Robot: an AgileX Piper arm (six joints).
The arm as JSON. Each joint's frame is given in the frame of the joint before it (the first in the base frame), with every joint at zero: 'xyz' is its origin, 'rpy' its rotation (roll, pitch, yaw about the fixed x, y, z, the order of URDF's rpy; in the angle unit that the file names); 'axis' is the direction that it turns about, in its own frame. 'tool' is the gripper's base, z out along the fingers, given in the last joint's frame.
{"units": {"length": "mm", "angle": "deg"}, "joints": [
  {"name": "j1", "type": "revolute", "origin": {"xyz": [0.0, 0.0, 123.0], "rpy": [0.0, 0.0, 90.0]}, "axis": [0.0, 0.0, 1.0]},
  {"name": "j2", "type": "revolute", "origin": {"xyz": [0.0, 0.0, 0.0], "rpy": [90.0, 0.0, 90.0]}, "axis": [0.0, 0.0, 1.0]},
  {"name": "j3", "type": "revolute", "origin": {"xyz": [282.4, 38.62, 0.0], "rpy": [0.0, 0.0, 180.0]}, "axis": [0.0, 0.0, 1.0]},
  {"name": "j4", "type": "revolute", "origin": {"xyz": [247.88, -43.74, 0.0], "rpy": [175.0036, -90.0, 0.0]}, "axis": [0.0, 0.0, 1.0]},
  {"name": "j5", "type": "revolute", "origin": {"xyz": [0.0, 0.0, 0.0], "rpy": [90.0, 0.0, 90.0]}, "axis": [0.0, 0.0, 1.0]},
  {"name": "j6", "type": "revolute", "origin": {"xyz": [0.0, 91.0, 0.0], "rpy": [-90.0, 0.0, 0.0]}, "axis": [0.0, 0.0, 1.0]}
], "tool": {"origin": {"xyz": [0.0, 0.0, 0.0], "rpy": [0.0, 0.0, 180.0]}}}
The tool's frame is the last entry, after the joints.
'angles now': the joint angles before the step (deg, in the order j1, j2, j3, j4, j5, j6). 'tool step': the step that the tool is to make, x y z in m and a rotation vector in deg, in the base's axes. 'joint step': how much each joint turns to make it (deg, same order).
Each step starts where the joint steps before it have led.
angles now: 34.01, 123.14, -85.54, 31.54, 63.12, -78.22
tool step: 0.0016, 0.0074, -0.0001, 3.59, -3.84, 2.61
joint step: 0.57, 0.10, 0.00, 2.11, -3.31, -5.31
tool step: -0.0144, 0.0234, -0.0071, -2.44, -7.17, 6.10
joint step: 4.98, 0.45, 0.01, -5.68, -5.30, -0.35
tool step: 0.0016, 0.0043, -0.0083, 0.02, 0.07, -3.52
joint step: 0.39, 1.18, -0.03, 0.49, -2.49, 2.88
